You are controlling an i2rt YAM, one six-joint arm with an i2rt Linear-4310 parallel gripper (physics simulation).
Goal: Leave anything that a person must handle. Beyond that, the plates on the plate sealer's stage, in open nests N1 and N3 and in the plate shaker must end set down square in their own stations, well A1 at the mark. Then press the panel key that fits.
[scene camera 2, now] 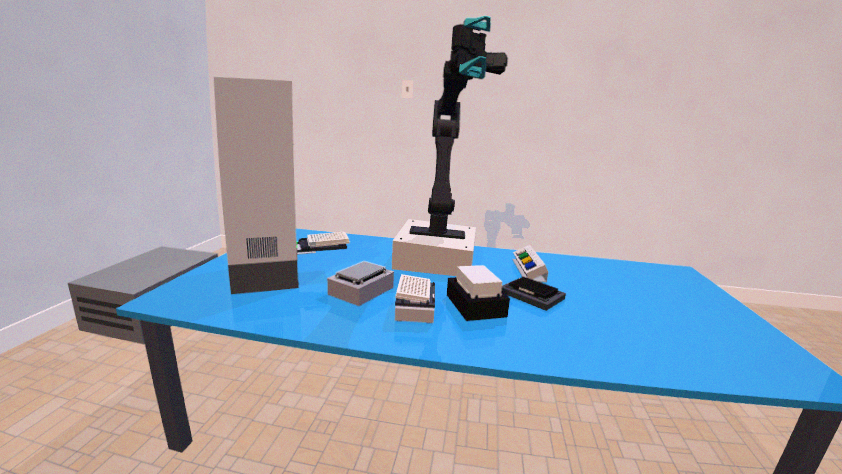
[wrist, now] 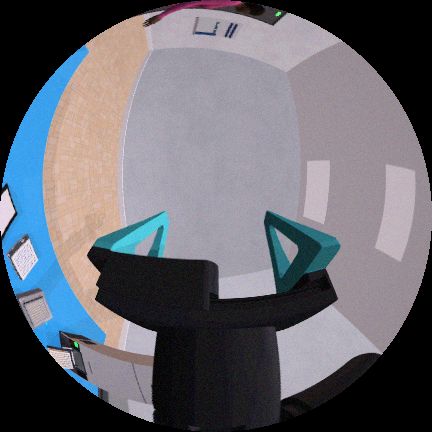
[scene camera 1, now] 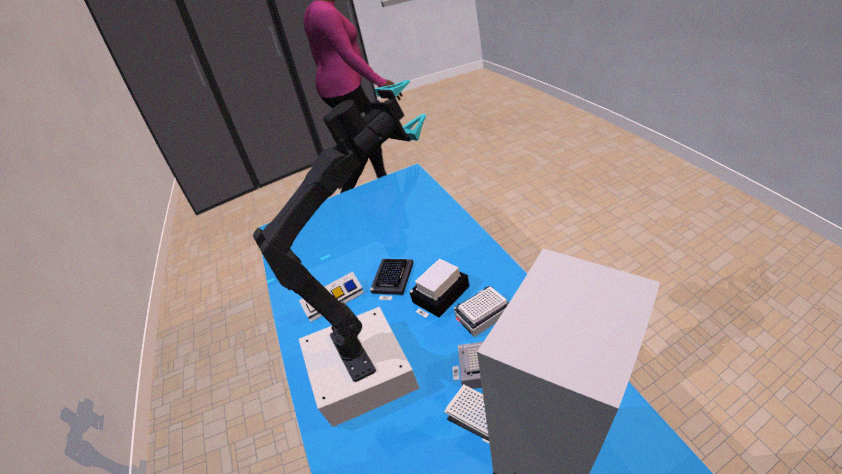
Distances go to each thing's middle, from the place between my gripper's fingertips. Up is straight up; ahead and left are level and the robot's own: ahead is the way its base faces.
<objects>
My gripper is now 66 cm above the button panel (scene camera 1: 346, 288), 36 cm past it and 25 cm to the right of it.
</objects>
